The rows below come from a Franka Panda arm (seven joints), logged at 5 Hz.
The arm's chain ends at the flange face. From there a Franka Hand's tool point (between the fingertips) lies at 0.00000 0.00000 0.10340 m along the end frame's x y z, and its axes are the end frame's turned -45 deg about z.
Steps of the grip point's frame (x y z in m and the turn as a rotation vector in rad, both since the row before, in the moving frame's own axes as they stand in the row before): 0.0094, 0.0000, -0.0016, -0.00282, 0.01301, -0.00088; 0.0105, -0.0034, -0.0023, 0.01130, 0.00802, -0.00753; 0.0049, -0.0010, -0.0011, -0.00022, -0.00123, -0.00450; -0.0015, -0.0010, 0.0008, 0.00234, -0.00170, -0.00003; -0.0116, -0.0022, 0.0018, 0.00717, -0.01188, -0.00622; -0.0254, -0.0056, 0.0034, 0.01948, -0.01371, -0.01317; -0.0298, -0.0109, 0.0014, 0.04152, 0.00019, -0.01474
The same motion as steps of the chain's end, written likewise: 0.0055, -0.0059, -0.0016, 0.00721, 0.01119, -0.00088; 0.0053, -0.0084, -0.0023, 0.01366, -0.00232, -0.00753; 0.0028, -0.0043, -0.0011, -0.00103, -0.00071, -0.00450; -0.0015, 0.0004, 0.0008, 0.00045, -0.00286, -0.00003; -0.0084, 0.0063, 0.0018, -0.00333, -0.01347, -0.00622; -0.0195, 0.0144, 0.0034, 0.00408, -0.02347, -0.01317; -0.0257, 0.0164, 0.0015, 0.02949, -0.02922, -0.01474
